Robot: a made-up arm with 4 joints.
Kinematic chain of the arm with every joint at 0, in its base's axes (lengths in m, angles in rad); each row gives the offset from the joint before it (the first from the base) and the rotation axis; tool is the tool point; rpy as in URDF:
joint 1: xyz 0.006 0.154 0.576 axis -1 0.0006 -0.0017
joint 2: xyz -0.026 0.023 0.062 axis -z
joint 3: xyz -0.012 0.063 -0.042 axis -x
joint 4: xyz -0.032 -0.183 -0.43 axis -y
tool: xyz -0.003 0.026 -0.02 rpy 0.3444 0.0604 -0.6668
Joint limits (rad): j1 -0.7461..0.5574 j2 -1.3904..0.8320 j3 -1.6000..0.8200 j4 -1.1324..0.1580
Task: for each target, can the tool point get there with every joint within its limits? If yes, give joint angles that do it. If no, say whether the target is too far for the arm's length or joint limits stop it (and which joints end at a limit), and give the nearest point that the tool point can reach.
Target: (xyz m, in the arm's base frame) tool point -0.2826 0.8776 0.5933
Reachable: no: too far | nearest point -0.2071 0.6764 0.5885 | short by 0.215 m
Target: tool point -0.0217 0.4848 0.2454
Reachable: yes | joints -0.5669 0.6253 -0.3351 -0.0145
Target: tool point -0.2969 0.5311 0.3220
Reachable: yes | joints 0.0152 -0.5261 -1.3037 -0.7436
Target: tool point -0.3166 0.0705 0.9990
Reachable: no: joint limits stop it (at a limit: joint 1, joint 3, joint 4) | nearest point -0.2715 -0.1407 0.5684 | short by 0.482 m
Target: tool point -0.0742 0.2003 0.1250
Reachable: yes | joints 0.0507 0.1505 -0.2869 -0.8037
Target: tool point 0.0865 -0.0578 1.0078
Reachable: no: joint limits stop it (at a limit: joint 1, joint 3, joint 4) | nearest point 0.0681 -0.2158 0.6150 | short by 0.424 m
